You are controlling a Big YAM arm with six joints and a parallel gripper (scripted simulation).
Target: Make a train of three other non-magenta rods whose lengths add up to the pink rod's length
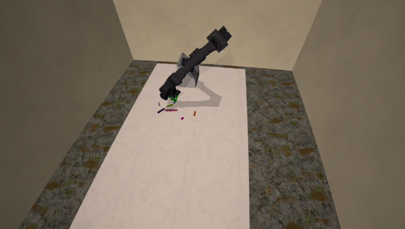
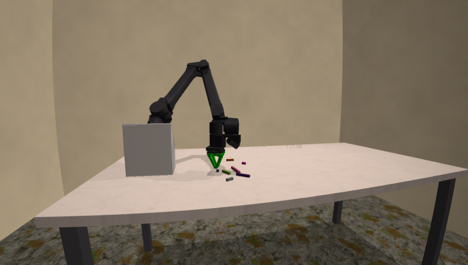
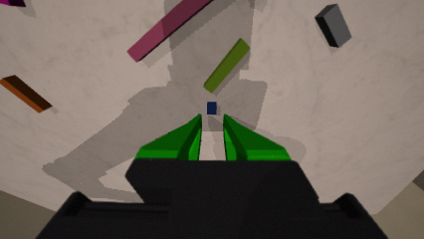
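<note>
My gripper is now 20 mm above the blue rod and 10 mm short of it. From my hand the other things lie so: pink rod 90 mm ahead, 20 mm below, 10 mm to the right; then grey rod 120 mm to the right, 30 mm ahead, 20 mm below; then lime rod 40 mm ahead, 30 mm to the right, 20 mm below.
</note>
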